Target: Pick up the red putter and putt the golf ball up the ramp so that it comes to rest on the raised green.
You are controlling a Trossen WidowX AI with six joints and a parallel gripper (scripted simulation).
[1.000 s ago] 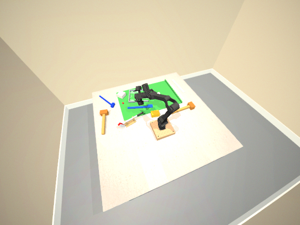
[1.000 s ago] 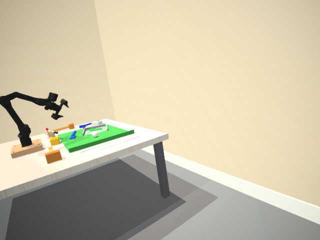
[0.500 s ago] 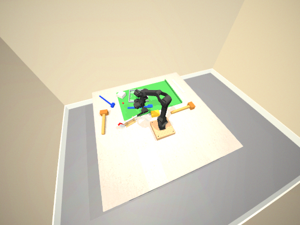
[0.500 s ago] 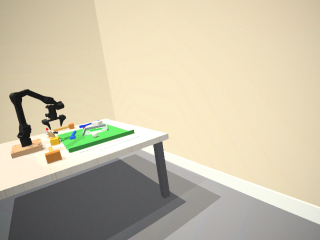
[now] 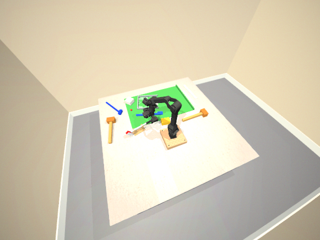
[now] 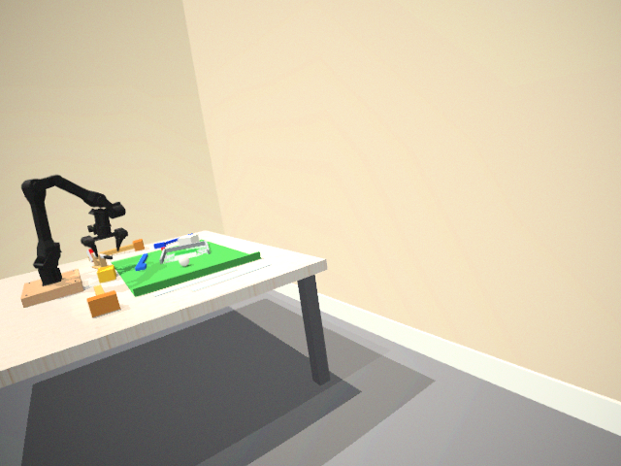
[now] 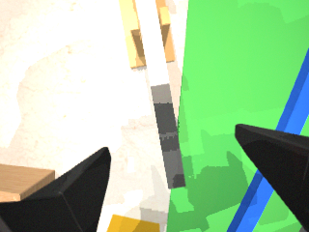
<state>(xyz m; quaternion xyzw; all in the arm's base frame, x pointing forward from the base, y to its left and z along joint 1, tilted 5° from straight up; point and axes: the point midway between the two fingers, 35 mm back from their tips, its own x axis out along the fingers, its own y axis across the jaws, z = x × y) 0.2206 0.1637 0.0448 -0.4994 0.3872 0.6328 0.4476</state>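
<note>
Right now my gripper tip is 11 cm to the right of the red putter, 4 cm past it and 2 cm above it. The rest, counted from my gripper tip: yellow block (17 cm to the right, 5 cm below, 2 cm behind); then small wooden rack (12 cm to the left, 4 cm below, 4 cm behind); then white golf ball (32 cm to the right, 27 cm ahead, 5 cm below).
</note>
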